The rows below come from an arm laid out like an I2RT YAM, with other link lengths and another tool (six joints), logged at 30 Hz.
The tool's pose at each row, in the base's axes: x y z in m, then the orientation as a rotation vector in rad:
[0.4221 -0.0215 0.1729 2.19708 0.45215 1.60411]
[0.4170 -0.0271 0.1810 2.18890 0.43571 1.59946]
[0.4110 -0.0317 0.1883 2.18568 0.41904 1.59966]
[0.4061 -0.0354 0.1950 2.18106 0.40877 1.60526]
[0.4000 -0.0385 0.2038 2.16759 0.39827 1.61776]
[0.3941 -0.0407 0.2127 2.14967 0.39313 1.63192]
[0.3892 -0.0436 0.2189 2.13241 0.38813 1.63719]
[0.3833 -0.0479 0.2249 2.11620 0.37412 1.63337]
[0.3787 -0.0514 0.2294 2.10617 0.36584 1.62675]
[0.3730 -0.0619 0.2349 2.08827 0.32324 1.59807]
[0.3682 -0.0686 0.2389 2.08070 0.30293 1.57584]
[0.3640 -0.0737 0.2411 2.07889 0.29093 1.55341]
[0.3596 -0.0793 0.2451 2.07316 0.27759 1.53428]
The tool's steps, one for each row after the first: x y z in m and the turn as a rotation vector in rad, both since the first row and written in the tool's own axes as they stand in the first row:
[0.0026 0.0086 -0.0065 -0.01546 -0.00318 0.00164]
[0.0047 0.0160 -0.0137 -0.02621 -0.00475 0.00810]
[0.0071 0.0223 -0.0198 -0.03303 -0.00141 0.01310]
[0.0112 0.0290 -0.0276 -0.04400 0.00898 0.01672]
[0.0158 0.0351 -0.0355 -0.05470 0.02268 0.01627]
[0.0181 0.0404 -0.0415 -0.06748 0.03056 0.01232]
[0.0194 0.0469 -0.0483 -0.08689 0.03093 0.00947]
[0.0201 0.0519 -0.0535 -0.10001 0.02848 0.00571]
[0.0181 0.0636 -0.0593 -0.14269 0.00876 0.00599]
[0.0168 0.0712 -0.0642 -0.16490 -0.00664 0.00318]
[0.0150 0.0766 -0.0682 -0.17891 -0.02277 -0.00102]
[0.0144 0.0833 -0.0729 -0.19527 -0.03579 -0.00496]

